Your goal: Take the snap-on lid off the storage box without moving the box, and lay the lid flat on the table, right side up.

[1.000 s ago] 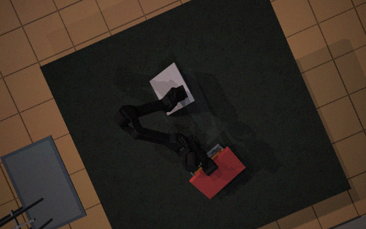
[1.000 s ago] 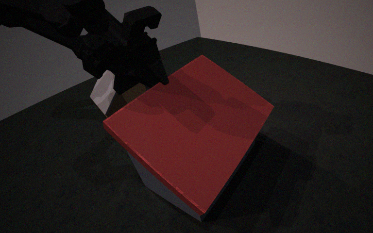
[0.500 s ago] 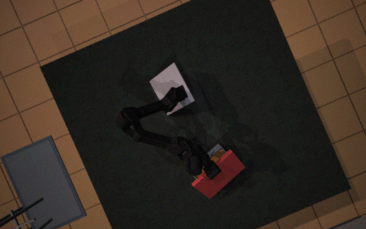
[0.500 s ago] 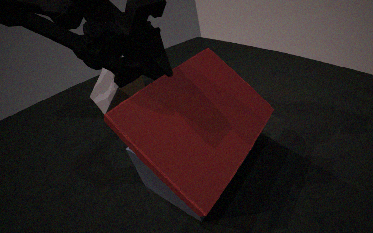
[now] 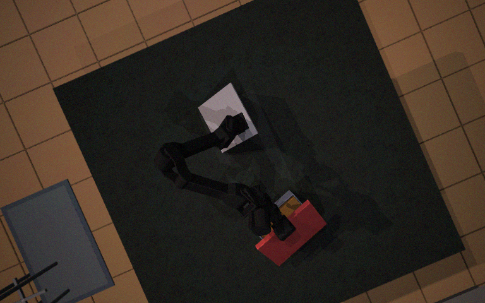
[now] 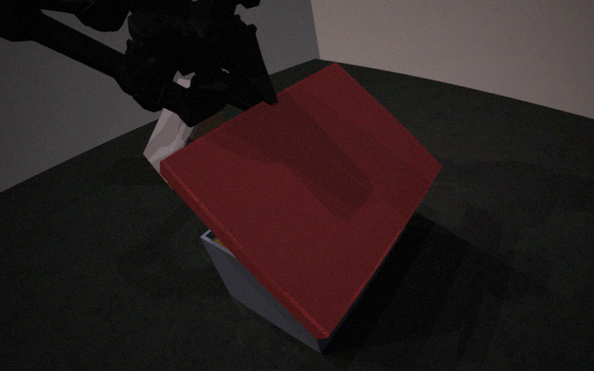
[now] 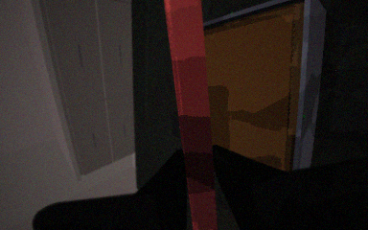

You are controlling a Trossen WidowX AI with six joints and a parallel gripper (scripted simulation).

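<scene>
My gripper tip is now 60 mm short of the red lid, 20 mm to the right of it and 50 mm above it. Round my gripper tip: grey storage box 30 mm ahead, 10 mm to the left, 150 mm below.
</scene>
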